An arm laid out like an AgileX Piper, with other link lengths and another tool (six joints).
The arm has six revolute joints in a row. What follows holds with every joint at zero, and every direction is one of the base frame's. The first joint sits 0.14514 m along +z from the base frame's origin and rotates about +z. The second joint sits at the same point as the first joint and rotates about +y. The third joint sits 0.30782 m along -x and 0.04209 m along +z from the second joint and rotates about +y. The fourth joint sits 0.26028 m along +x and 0.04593 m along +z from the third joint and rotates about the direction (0.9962, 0, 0.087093). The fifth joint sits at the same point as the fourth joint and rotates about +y. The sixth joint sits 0.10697 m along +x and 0.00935 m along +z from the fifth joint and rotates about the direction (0.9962, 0, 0.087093). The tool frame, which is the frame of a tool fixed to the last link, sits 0.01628 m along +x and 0.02 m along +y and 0.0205 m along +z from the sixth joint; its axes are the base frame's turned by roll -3.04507, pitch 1.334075 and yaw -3.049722 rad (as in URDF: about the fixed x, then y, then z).
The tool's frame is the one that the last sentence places.
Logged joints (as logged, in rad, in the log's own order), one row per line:
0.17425, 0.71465, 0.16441, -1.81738, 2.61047, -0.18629
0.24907, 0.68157, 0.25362, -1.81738, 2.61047, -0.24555
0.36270, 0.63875, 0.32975, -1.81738, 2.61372, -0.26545
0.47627, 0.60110, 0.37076, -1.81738, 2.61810, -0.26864
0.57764, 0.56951, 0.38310, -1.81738, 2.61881, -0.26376
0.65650, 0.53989, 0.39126, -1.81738, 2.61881, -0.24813
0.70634, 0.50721, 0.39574, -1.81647, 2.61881, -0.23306
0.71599, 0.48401, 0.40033, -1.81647, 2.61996, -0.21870
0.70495, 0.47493, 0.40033, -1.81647, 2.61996, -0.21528
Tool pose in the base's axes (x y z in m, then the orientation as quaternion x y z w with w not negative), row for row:
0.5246, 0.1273, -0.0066, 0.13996, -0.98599, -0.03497, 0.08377
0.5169, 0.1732, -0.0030, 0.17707, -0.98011, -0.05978, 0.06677
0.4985, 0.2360, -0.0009, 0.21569, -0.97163, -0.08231, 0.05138
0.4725, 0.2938, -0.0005, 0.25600, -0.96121, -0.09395, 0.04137
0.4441, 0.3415, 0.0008, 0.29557, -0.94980, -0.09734, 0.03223
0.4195, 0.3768, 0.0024, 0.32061, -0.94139, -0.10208, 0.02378
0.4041, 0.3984, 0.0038, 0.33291, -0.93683, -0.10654, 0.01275
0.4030, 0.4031, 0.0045, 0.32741, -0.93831, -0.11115, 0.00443
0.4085, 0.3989, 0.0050, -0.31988, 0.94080, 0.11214, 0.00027
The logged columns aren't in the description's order. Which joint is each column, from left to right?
Columns, left to right: joint 1, joint 5, joint 4, joint 3, joint 2, joint 6.
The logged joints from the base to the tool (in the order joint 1, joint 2, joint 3, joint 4, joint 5, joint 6), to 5 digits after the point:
0.17425, 2.61047, -1.81738, 0.16441, 0.71465, -0.18629
0.24907, 2.61047, -1.81738, 0.25362, 0.68157, -0.24555
0.36270, 2.61372, -1.81738, 0.32975, 0.63875, -0.26545
0.47627, 2.61810, -1.81738, 0.37076, 0.60110, -0.26864
0.57764, 2.61881, -1.81738, 0.38310, 0.56951, -0.26376
0.65650, 2.61881, -1.81738, 0.39126, 0.53989, -0.24813
0.70634, 2.61881, -1.81647, 0.39574, 0.50721, -0.23306
0.71599, 2.61996, -1.81647, 0.40033, 0.48401, -0.21870
0.70495, 2.61996, -1.81647, 0.40033, 0.47493, -0.21528

